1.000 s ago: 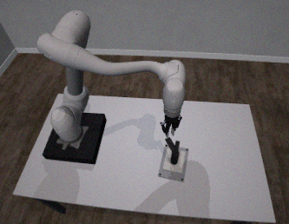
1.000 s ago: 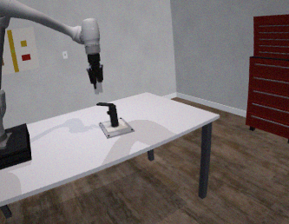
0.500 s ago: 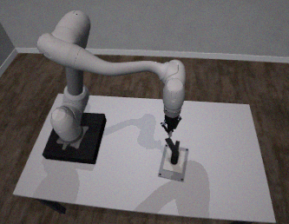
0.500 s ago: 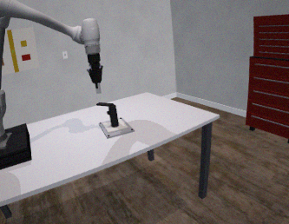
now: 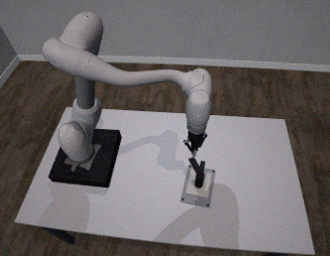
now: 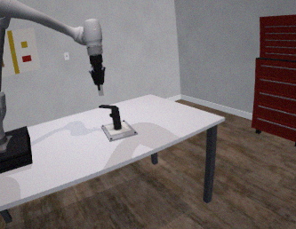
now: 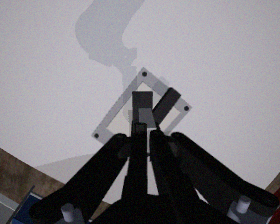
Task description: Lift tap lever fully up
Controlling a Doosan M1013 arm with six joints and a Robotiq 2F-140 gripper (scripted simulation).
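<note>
The lever lies 100 mm below my hand, 30 mm to the right of it and 20 mm ahead of it. Round my hand: tap (160 mm below, 50 mm to the right, 40 mm ahead).
</note>
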